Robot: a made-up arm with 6 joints.
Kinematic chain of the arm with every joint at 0, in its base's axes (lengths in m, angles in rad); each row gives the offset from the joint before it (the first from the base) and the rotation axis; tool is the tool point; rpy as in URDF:
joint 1: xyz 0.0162 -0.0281 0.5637 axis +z
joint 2: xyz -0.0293 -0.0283 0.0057 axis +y
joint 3: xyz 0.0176 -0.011 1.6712 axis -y
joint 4: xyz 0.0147 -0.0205 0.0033 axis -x
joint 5: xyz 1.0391 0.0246 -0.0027 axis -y
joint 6: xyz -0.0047 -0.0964 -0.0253 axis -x
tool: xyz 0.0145 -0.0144 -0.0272 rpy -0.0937 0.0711 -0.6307
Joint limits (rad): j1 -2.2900..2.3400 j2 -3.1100..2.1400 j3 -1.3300..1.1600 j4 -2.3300..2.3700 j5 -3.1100..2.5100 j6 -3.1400..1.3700
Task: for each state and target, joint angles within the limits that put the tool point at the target. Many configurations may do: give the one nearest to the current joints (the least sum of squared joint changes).
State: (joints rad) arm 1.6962 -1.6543 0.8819 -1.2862 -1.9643 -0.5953
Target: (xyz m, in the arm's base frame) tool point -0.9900 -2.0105 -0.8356
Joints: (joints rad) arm 1.0620 -2.3249 1.1538 -1.2970 -1.9533 -0.6060
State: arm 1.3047 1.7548 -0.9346 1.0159 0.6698 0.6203
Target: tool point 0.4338 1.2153 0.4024
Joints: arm 1.3495 0.9780 -0.7182 1.0286 0.6585 0.6339
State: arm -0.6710 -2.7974 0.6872 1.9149 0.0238 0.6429
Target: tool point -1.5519 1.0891 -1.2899
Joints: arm -0.6526 -2.5595 0.9357 1.9126 0.0584 0.6413
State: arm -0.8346 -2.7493 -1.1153 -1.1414 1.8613 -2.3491
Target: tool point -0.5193 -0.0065 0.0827
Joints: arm -0.2072 -2.7608 -1.2924 -1.1087 1.8712 -2.3414
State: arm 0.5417 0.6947 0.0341 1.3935 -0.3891 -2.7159
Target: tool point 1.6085 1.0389 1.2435
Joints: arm 0.6323 0.6870 0.0332 1.3956 -0.3888 -2.7167
